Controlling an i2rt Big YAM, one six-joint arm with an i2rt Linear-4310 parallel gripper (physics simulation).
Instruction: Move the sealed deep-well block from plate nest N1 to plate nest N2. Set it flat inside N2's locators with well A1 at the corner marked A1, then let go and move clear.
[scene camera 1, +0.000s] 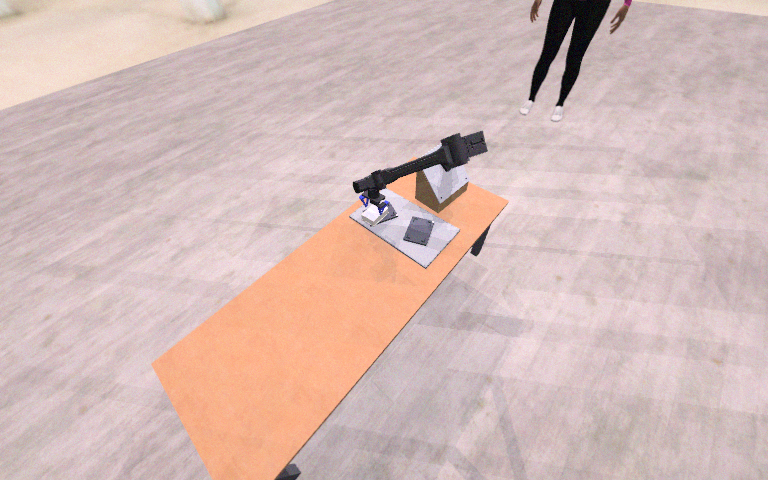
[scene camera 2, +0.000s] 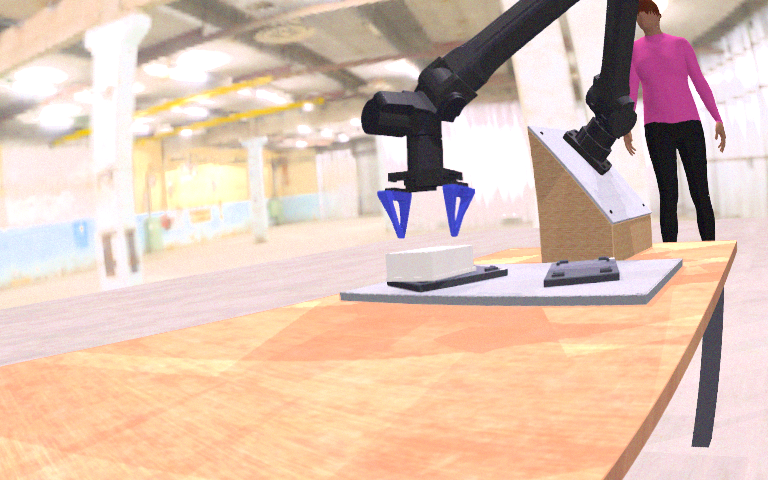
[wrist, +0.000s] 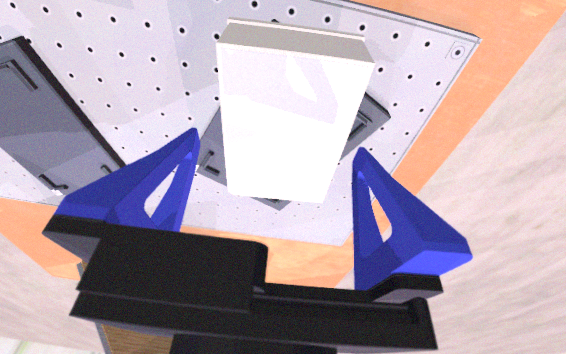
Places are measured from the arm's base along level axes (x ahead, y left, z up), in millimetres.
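Where they show: gripper, fingertip midpoint: (scene camera 1: 373, 210) (scene camera 2: 427, 237) (wrist: 277, 144); arm's base, link origin: (scene camera 2: 586, 153).
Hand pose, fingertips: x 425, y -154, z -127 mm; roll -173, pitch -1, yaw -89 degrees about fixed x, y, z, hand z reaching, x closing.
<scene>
Each offset is from my fingertips to the centre of the thing. Level surfaces: height alone.
The white deep-well block {dx -14, dy -4, dz -40 mm} (scene camera 1: 373, 215) (scene camera 2: 427, 264) (wrist: 280, 125) rests on one dark plate nest {dx -51, dy -1, dz -67 mm} (scene camera 1: 391, 213) (scene camera 2: 478, 275) (wrist: 214, 137). In the wrist view the block is turned clearly askew to that nest, whose corners stick out around it. Whether it lies fully flat or rides on the locators is not clear. My gripper (scene camera 1: 374, 207) (scene camera 2: 428, 235) (wrist: 277, 144) is open and empty, with its blue fingertips above the block's top and apart from it. The other dark nest {dx -75, dy +238, dz -67 mm} (scene camera 1: 419, 230) (scene camera 2: 582, 271) (wrist: 40, 120) bears no block. N1, N2 and A1 marks cannot be read.
Both nests sit on a grey perforated board {dx -75, dy +134, dz -82 mm} (scene camera 1: 425, 257) (scene camera 2: 509, 298) (wrist: 150, 45) on the orange table {dz -89 mm} (scene camera 1: 294, 316) (scene camera 2: 294, 384). The arm's wedge-shaped base (scene camera 1: 427, 195) (scene camera 2: 566, 209) stands behind the board. A person (scene camera 1: 572, 45) (scene camera 2: 668, 79) stands beyond the table.
</scene>
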